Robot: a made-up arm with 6 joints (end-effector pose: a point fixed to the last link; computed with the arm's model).
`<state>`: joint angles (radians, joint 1 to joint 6).
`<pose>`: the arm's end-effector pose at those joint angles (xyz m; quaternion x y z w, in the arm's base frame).
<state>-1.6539 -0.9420 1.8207 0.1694 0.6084 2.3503</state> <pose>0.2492 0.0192 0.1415 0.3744 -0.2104 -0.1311 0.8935</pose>
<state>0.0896 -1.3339 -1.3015 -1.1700 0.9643 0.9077</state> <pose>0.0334 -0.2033 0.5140 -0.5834 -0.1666 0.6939 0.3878</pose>
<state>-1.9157 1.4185 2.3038 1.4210 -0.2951 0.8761</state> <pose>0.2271 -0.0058 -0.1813 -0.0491 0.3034 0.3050 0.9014</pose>
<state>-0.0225 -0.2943 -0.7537 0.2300 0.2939 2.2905</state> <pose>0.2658 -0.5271 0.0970 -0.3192 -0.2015 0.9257 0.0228</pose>
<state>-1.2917 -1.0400 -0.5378 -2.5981 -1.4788 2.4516</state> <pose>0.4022 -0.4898 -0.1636 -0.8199 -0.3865 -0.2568 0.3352</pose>
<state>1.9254 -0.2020 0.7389 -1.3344 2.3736 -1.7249</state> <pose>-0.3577 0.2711 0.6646 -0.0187 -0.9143 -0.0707 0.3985</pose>
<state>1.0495 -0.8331 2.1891 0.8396 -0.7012 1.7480</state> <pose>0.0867 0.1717 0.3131 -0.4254 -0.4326 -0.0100 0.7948</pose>
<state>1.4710 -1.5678 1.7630 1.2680 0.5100 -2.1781</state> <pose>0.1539 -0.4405 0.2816 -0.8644 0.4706 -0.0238 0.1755</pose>
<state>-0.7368 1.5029 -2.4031 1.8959 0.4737 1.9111</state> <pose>-0.0332 0.0507 0.1926 0.5196 -0.7722 -0.2176 0.2938</pose>
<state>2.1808 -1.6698 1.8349 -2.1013 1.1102 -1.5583</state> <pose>-0.0779 -0.3094 0.3323 0.0754 -0.2925 -0.6012 0.7398</pose>
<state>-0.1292 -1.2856 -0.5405 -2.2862 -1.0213 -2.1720</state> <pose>0.1765 -0.8542 0.7231 -0.8086 0.2380 -0.5211 0.1342</pose>
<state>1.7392 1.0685 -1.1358 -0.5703 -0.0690 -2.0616</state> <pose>0.5351 -0.4685 0.7437 -0.8757 0.1176 -0.4569 0.1030</pose>
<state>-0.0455 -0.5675 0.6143 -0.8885 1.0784 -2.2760</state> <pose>-0.3097 -0.6232 -0.0391 0.3459 -0.0751 -0.9305 0.0940</pose>
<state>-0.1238 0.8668 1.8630 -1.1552 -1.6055 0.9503</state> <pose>0.0668 -0.1285 0.0232 0.8479 0.2464 -0.4682 0.0344</pose>
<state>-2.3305 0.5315 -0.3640 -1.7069 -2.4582 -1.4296</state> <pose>0.3215 0.6116 -0.5980 -0.7389 -0.2215 0.5459 0.3270</pose>
